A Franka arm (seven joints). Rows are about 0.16 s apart.
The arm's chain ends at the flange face. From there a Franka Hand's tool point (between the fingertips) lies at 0.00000 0.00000 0.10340 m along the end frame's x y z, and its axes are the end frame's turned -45 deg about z.
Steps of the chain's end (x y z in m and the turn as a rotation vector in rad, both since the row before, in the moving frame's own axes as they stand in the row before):
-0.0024, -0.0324, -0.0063, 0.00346, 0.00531, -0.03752
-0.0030, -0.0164, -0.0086, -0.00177, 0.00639, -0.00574
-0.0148, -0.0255, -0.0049, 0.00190, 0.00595, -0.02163
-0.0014, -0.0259, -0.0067, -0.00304, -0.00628, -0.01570
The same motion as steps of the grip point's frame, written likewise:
0.0219, -0.0245, -0.0063, -0.00131, 0.00620, -0.03752
0.0098, -0.0131, -0.0086, -0.00577, 0.00327, -0.00574
0.0081, -0.0282, -0.0049, -0.00286, 0.00555, -0.02163
0.0166, -0.0195, -0.0067, 0.00229, -0.00659, -0.01570

